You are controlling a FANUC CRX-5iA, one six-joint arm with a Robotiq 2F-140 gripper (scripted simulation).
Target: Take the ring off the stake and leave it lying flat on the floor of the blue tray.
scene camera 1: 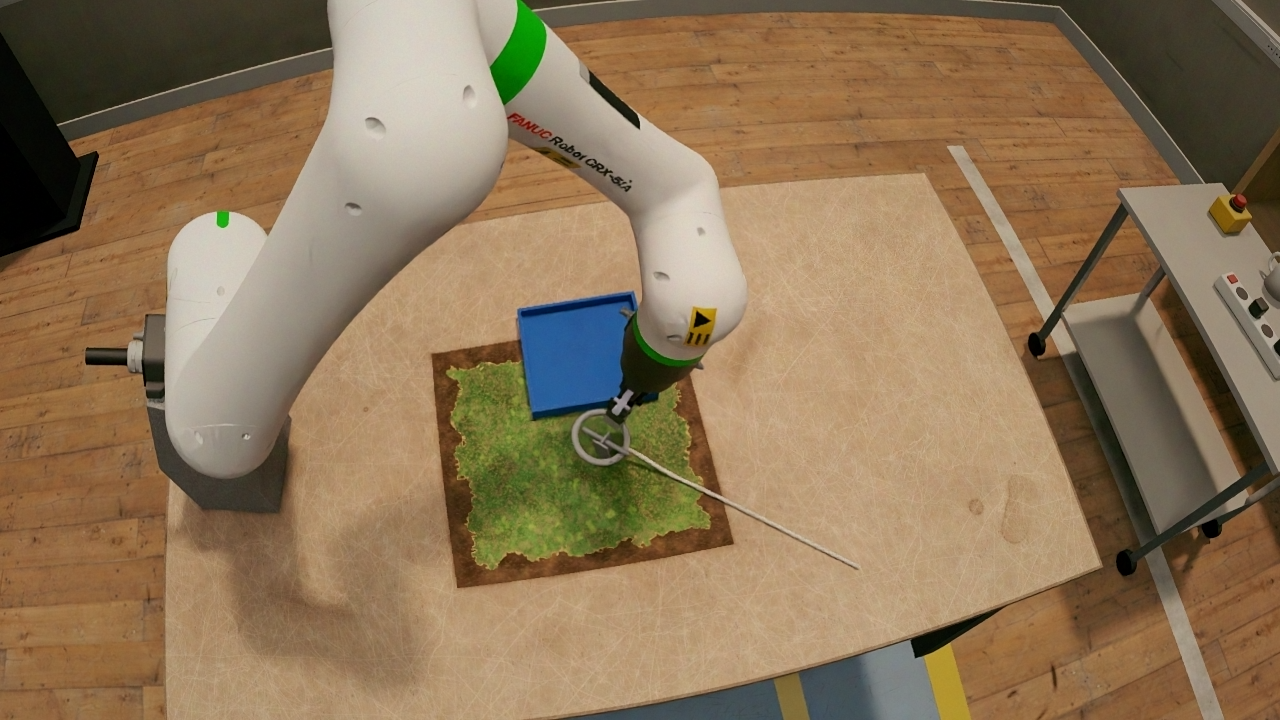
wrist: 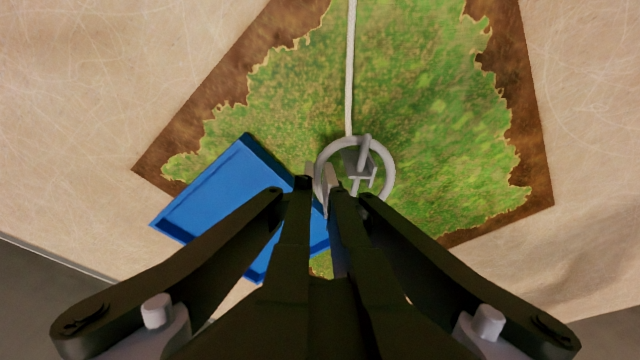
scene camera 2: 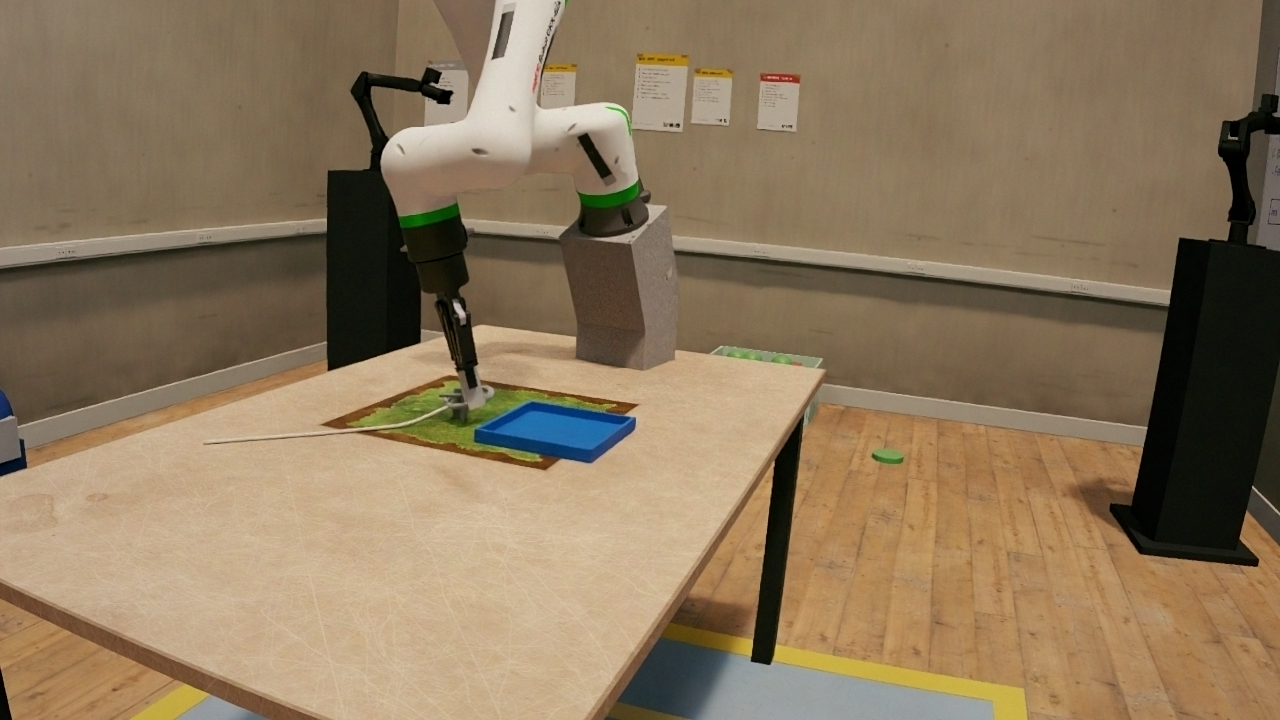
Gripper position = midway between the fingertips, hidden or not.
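Note:
I see a blue tray (scene camera 1: pixel 572 363), the same blue tray that scene camera 2 shows (scene camera 2: pixel 582 435) and the wrist view shows (wrist: pixel 234 177). My gripper (scene camera 2: pixel 475 405) is there too; scene camera 1 shows my gripper (scene camera 1: pixel 614 419), and the wrist view shows my gripper (wrist: pixel 317 174). A mat (scene camera 1: pixel 521 503) can be seen as well, and I find the mat (wrist: pixel 452 98) in the wrist view and the mat (scene camera 2: pixel 440 431) in scene camera 2. In the wrist view I also see a stake (wrist: pixel 356 168).

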